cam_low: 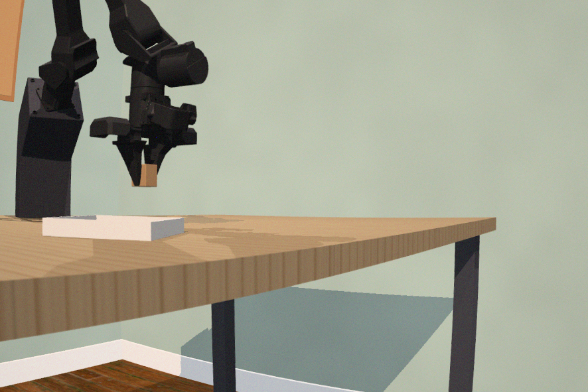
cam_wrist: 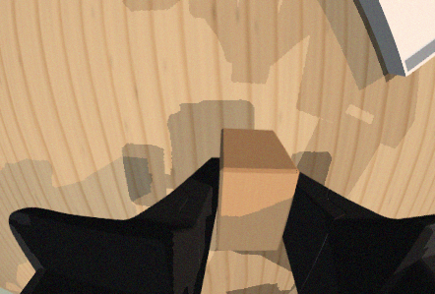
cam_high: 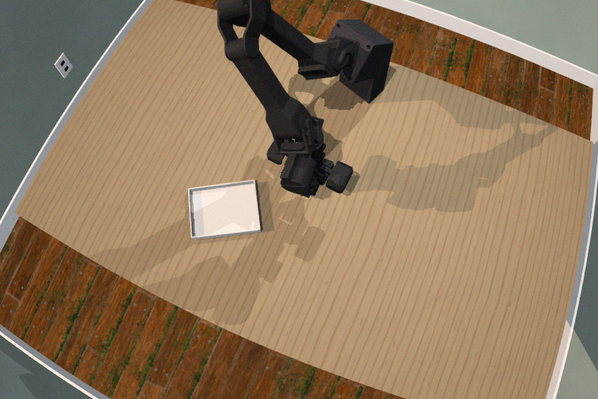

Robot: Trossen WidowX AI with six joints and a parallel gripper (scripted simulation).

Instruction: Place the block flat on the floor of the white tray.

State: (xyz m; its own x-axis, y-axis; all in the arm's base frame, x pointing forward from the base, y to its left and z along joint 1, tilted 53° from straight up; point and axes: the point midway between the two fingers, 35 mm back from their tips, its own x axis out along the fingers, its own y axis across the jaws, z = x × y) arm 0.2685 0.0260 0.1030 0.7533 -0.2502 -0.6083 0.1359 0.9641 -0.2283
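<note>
The white tray lies 19 cm to the right of my hand, 12 cm ahead of it and 9 cm below it. The rest, counted from my hand: wooden block: 2 cm below.
</note>
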